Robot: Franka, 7 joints.
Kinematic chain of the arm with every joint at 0, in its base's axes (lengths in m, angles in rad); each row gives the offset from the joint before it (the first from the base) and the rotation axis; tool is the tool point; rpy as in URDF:
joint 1: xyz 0 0 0.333 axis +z
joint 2: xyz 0 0 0 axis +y
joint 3: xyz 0 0 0.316 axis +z
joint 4: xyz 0.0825 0 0 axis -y
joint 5: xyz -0.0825 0 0.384 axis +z
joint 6: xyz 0 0 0 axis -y
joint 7: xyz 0.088 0 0 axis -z
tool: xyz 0 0 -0.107 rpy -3.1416 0 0
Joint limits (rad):
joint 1: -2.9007..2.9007
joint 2: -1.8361..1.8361
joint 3: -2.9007..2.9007
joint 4: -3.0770..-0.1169
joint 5: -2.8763..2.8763
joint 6: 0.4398..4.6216
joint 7: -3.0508..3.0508
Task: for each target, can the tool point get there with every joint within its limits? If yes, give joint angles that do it. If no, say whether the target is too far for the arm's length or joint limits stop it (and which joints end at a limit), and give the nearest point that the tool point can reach.
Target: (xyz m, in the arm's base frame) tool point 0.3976 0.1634 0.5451
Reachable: yes | joints -1.5500 0.3004 1.7659 -2.3352 -1.2290 4.1687 0.8602
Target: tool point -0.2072 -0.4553 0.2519
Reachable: yes | joints -2.1192 0.4249 0.3782 -2.1054 1.9030 3.6773 2.2121
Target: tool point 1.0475 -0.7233 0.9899
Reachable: no: too far | nearest point 0.6273 -0.4332 0.7264 | short by 0.575 m
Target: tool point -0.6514 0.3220 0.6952
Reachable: yes | joints -0.3703 -1.4669 0.4934 -0.7926 -2.4366 1.3932 0.5103
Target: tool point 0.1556 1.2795 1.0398
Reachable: no: too far | nearest point 0.0908 0.7467 0.7455 | short by 0.612 m
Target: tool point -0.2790 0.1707 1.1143
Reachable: yes | joints 0.7546 -0.0679 1.6346 -0.7637 -0.1759 3.0162 0.2847
